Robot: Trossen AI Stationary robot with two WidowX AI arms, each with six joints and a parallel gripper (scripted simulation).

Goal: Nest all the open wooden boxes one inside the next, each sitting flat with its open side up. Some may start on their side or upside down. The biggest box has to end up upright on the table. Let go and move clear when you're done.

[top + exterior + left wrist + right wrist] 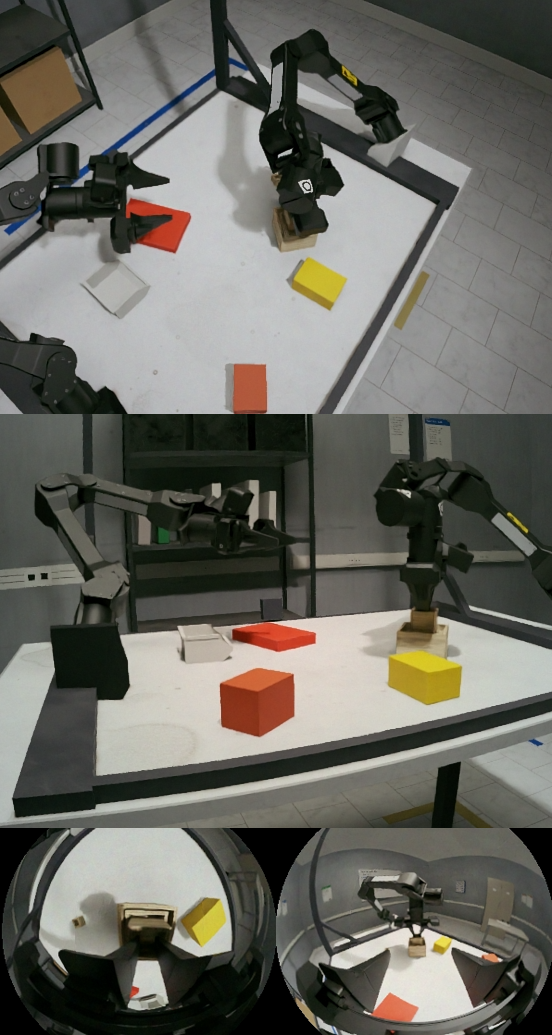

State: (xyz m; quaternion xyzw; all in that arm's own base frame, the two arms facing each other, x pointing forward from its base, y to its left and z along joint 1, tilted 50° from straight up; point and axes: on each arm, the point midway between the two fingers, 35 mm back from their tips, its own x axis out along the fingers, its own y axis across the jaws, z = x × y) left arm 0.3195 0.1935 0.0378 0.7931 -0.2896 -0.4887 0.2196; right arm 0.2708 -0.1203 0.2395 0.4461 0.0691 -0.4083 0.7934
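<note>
Now: left hand 10 cm above the medium wooden box. Also, from my left hand: biggest wooden box (10 cm below); small wooden box (4 cm below); tiny wooden box (13 cm behind, 9 cm to the left, 11 cm below).
</note>
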